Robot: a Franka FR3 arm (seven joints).
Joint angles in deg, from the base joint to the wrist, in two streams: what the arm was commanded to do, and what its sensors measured. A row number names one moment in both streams.
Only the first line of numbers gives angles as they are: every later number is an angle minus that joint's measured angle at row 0.
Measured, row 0:
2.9, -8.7, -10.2, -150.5, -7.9, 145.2, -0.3
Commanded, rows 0 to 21:
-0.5, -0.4, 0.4, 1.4, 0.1, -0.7, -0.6
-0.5, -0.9, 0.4, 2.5, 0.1, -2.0, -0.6
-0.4, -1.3, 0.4, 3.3, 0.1, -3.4, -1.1
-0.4, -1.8, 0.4, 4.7, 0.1, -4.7, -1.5
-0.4, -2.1, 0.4, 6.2, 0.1, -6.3, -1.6
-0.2, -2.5, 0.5, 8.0, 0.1, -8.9, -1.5
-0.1, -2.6, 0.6, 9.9, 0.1, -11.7, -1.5
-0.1, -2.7, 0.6, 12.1, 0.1, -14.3, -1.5
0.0, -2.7, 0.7, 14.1, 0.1, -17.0, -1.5
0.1, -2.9, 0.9, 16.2, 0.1, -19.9, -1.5
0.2, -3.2, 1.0, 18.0, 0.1, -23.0, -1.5
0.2, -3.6, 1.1, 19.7, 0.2, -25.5, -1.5
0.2, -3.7, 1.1, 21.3, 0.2, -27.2, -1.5
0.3, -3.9, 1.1, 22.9, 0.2, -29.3, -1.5
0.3, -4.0, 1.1, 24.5, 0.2, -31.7, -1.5
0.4, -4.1, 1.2, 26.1, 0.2, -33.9, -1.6
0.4, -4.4, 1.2, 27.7, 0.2, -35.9, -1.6
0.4, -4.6, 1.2, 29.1, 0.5, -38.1, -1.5
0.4, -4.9, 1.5, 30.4, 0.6, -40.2, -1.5
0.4, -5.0, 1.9, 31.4, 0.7, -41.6, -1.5
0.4, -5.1, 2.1, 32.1, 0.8, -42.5, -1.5
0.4, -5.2, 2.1, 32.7, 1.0, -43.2, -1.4
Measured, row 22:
0.4, -4.8, 1.4, 30.0, 0.1, -39.5, -1.0
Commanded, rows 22 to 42:
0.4, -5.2, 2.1, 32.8, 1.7, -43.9, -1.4
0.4, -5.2, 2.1, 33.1, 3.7, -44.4, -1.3
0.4, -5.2, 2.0, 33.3, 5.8, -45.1, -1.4
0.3, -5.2, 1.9, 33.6, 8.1, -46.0, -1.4
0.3, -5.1, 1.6, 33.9, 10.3, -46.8, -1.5
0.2, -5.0, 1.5, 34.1, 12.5, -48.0, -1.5
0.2, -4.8, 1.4, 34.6, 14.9, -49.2, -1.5
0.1, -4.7, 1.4, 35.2, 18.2, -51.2, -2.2
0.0, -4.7, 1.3, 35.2, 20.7, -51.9, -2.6
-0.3, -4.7, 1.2, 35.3, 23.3, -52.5, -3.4
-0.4, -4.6, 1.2, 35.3, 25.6, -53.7, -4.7
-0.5, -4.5, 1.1, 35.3, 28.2, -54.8, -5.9
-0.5, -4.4, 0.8, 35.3, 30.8, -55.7, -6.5
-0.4, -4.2, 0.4, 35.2, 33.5, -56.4, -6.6
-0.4, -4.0, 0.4, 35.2, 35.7, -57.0, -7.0
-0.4, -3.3, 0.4, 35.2, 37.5, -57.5, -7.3
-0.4, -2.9, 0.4, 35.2, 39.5, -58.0, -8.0
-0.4, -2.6, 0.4, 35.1, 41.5, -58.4, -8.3
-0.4, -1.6, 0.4, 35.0, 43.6, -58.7, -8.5
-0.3, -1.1, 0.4, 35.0, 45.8, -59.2, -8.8
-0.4, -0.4, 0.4, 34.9, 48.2, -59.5, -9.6
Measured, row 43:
0.3, -3.0, 0.5, 34.0, 41.9, -57.3, -7.1
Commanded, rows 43 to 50:
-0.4, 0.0, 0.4, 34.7, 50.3, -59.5, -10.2
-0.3, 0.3, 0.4, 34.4, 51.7, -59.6, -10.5
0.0, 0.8, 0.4, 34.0, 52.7, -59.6, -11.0
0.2, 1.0, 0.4, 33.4, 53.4, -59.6, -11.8
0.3, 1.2, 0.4, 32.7, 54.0, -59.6, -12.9
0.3, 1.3, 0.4, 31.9, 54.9, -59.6, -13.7
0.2, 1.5, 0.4, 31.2, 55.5, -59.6, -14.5
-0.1, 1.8, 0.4, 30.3, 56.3, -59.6, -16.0
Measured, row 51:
0.4, 1.7, 0.5, 32.6, 53.5, -58.7, -12.5
